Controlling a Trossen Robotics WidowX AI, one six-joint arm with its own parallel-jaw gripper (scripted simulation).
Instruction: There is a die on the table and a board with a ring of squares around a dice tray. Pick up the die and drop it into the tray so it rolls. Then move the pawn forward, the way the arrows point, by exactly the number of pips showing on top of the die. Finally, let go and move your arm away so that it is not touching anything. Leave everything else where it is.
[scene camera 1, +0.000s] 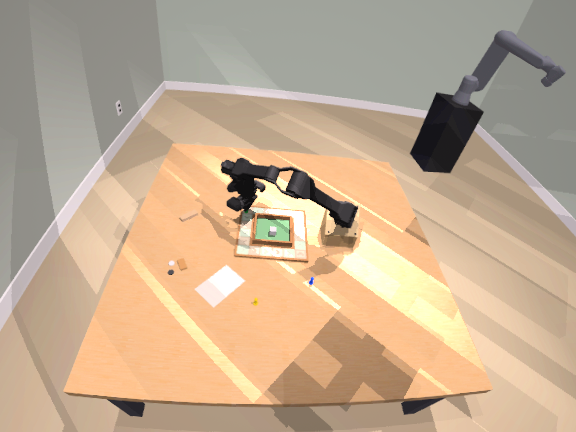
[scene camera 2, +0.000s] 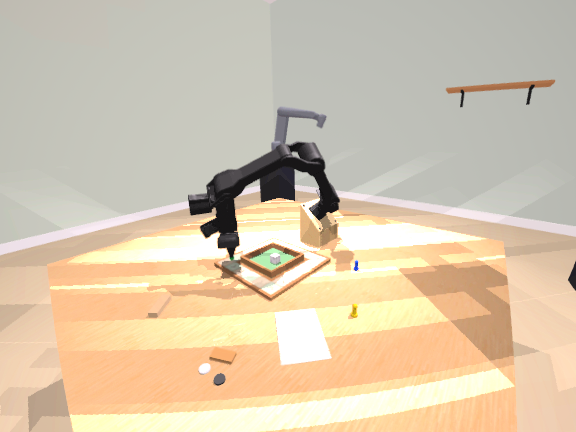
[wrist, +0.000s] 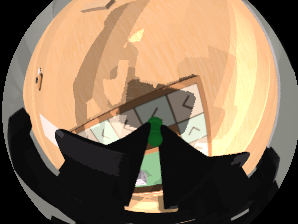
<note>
The gripper (scene camera 2: 231, 256) holds a green pawn. Further things: a white sheet (scene camera 2: 300, 338).
The white sheet also shows in scene camera 1 (scene camera 1: 225, 281). The gripper shows as well in scene camera 1 (scene camera 1: 246, 210) and in the wrist view (wrist: 154, 127).
</note>
